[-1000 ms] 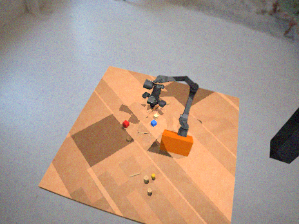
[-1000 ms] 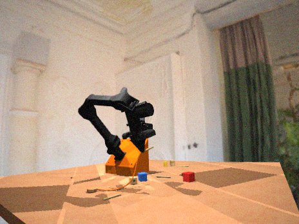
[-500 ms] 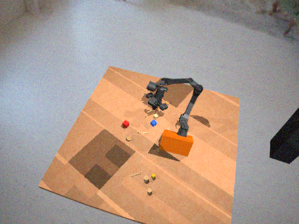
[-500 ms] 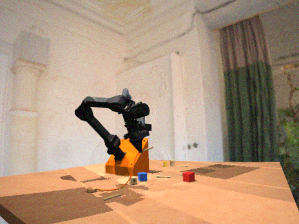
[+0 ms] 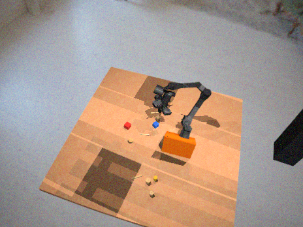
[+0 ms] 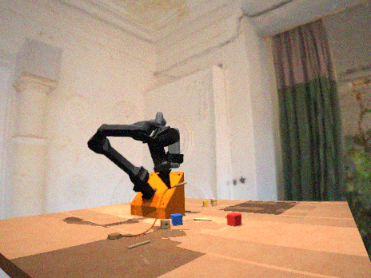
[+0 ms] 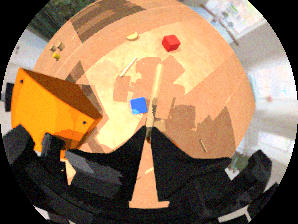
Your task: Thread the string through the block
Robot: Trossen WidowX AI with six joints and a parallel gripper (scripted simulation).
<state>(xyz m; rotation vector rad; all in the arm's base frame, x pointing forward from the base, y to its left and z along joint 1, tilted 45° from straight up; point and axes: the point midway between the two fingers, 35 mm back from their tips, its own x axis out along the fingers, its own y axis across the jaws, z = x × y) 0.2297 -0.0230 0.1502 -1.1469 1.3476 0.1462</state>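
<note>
My gripper tip is 130 mm above the small wooden block, 40 mm to the left of it and 10 mm short of it. From my gripper tip the other things lie so: red cube: 200 mm ahead, 130 mm to the left, 120 mm below; thin wooden stick: 10 mm to the left, 10 mm ahead, 10 mm above; blue cube: 120 mm below, 30 mm to the left.
</note>
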